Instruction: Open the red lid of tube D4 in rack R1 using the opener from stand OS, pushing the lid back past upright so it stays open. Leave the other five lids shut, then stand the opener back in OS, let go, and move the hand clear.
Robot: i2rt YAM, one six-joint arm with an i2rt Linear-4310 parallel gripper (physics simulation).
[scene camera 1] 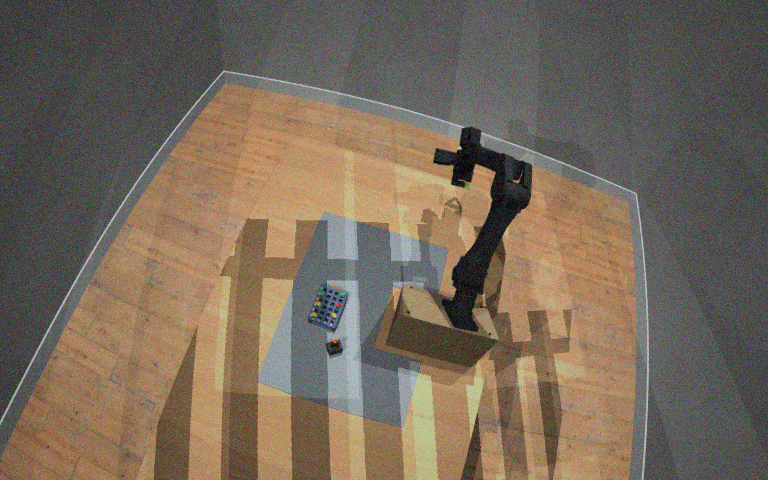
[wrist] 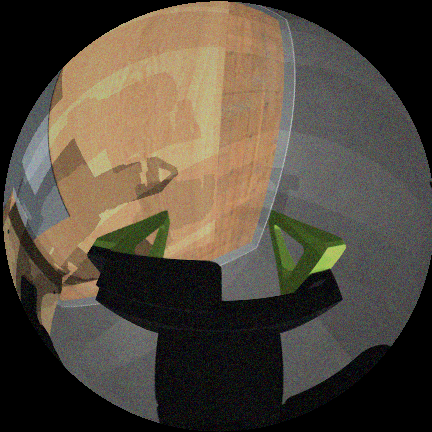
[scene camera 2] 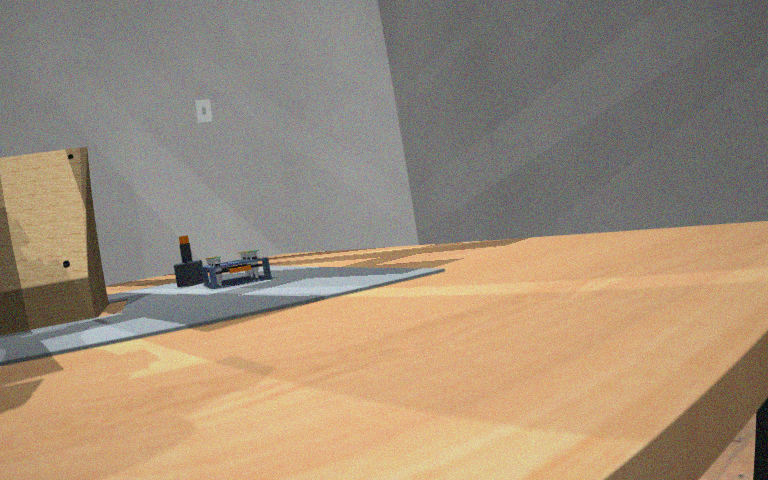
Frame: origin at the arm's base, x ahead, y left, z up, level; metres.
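Seen in the pictures: gripper, fingertip midpoint: (wrist: 218, 215); arm's base, link origin: (scene camera 1: 458, 316).
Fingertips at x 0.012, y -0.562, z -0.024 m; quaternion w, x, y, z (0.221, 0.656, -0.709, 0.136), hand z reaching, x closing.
Offsets run from my fingertips to a thing's middle. Level surfaces: height alone.
Rack R1 (scene camera 1: 325, 326) (scene camera 2: 266, 268) is a small blue rack on the grey mat, with yellow and green lids and one red lid @(0.325 m ahead, 0.538 m left, 0.101 m down) (scene camera 1: 338, 304). The lids look shut in the top view, but are too small to be sure; tube labels are unreadable. Stand OS @(0.312 m ahead, 0.671 m left, 0.122 m down) (scene camera 1: 334, 350) (scene camera 2: 188, 274) is a dark block beside the rack. The dark opener @(0.312 m ahead, 0.671 m left, 0.096 m down) (scene camera 2: 185, 251) with an orange top stands upright in it. My gripper (scene camera 1: 463, 166) (wrist: 218, 215) is open and empty, its green fingers wide apart, high above the wooden table's far part, well away from rack and stand.
The grey mat @(0.142 m down) (scene camera 1: 308, 362) (scene camera 2: 339, 284) lies under the rack and stand. A wooden box (scene camera 1: 436, 333) (scene camera 2: 45, 226) carries the arm's base and stands at the mat's side. The table @(0.145 m down) (scene camera 1: 169, 226) (scene camera 2: 453, 339) has a pale-lined border. Striped shadows cross the table and mat.
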